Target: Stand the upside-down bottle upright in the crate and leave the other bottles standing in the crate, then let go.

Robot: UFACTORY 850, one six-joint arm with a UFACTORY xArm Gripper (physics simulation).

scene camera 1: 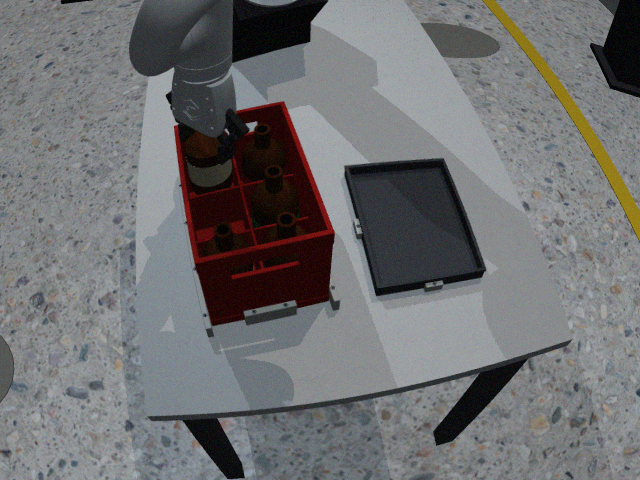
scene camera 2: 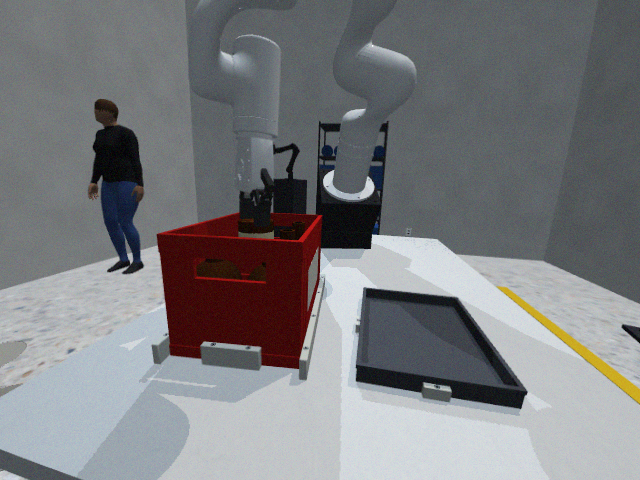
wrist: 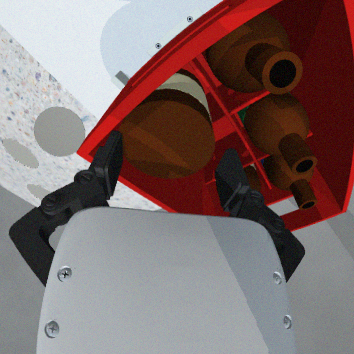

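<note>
The upside-down bottle, brown with a cream label, stands base up in the back left compartment of the red crate in the first scene view. My gripper points down with its fingers wide apart, one on each side of the base; contact cannot be made out. Three upright bottles fill the right row, and another upright bottle stands front left. The upside-down bottle's neck is hidden.
The middle left compartment is empty. Grey fixture blocks sit against the crate's foot. A shallow dark tray lies right of the crate. A black robot pedestal stands behind. A person stands back left.
</note>
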